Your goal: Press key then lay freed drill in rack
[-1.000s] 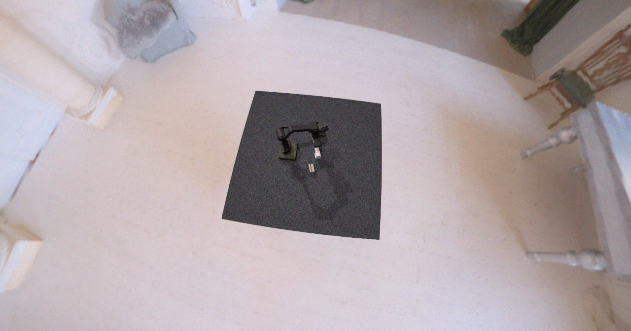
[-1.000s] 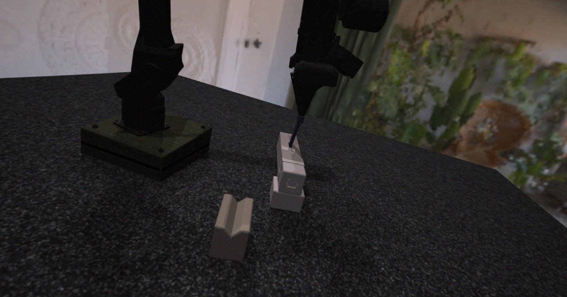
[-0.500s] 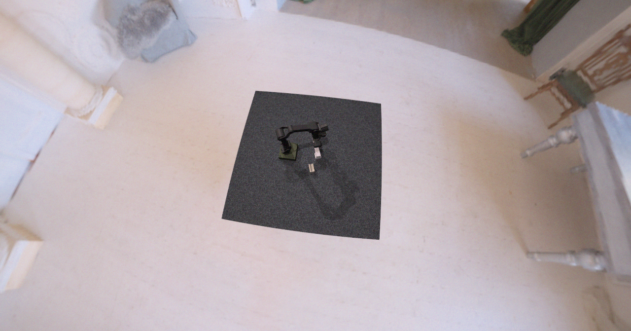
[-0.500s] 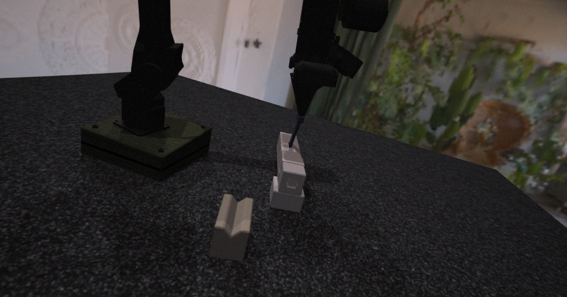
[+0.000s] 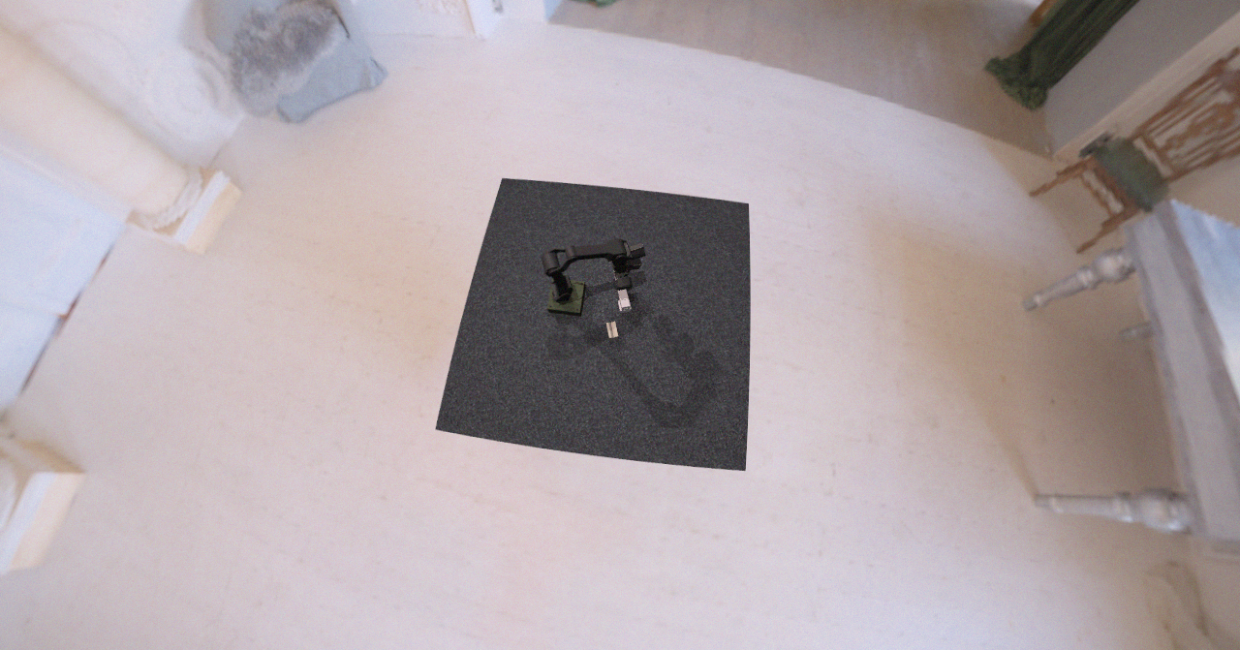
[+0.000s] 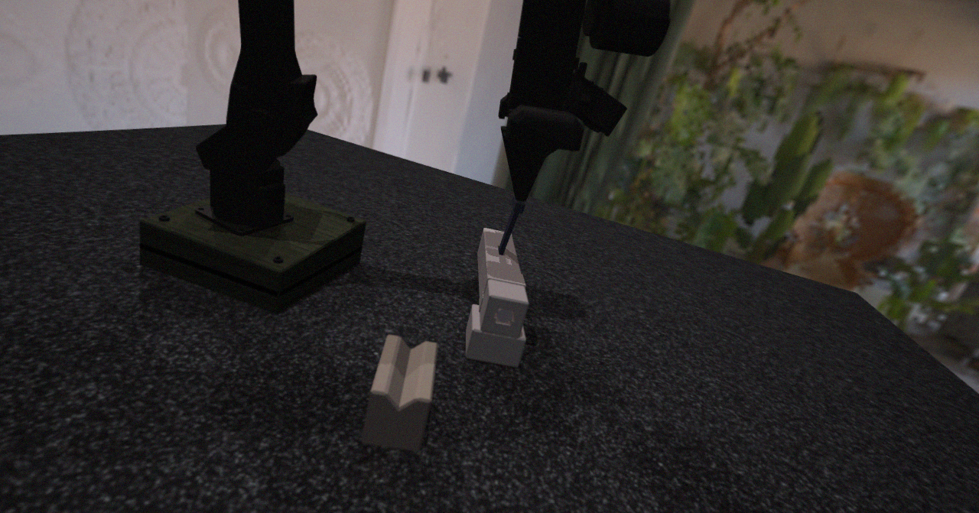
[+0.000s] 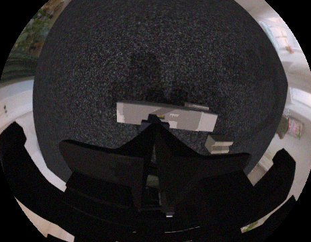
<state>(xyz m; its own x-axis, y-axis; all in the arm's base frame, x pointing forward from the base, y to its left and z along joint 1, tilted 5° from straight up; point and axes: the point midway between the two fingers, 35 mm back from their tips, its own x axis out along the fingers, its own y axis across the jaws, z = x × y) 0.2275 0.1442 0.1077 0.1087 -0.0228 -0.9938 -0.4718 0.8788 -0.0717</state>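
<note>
Now: gripper tip 30 mm above the dark key. Also, from my gripper tip: grey holder block 10 mm ahead, 30 mm to the right, 90 mm below; then drill 20 mm ahead, 50 mm to the right, 80 mm below; then grey v-groove rack 20 mm ahead, 210 mm to the right, 110 mm below.
</note>
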